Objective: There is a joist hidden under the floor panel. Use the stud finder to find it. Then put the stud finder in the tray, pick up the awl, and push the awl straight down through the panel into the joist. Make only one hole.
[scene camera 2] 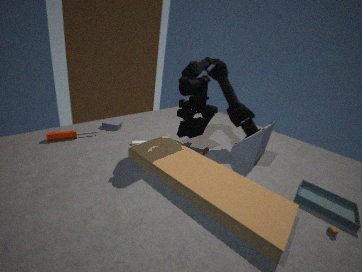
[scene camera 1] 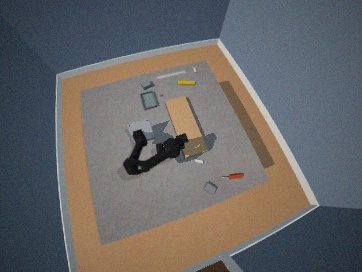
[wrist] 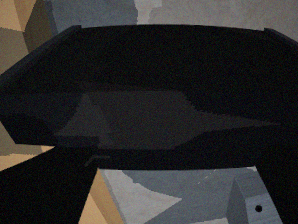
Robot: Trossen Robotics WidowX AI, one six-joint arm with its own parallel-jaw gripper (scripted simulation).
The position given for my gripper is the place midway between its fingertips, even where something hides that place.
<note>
In view: my gripper (scene camera 2: 196,131) and a dark stud finder (wrist: 145,97).
My gripper shows as well in the wrist view (wrist: 177,136).
</note>
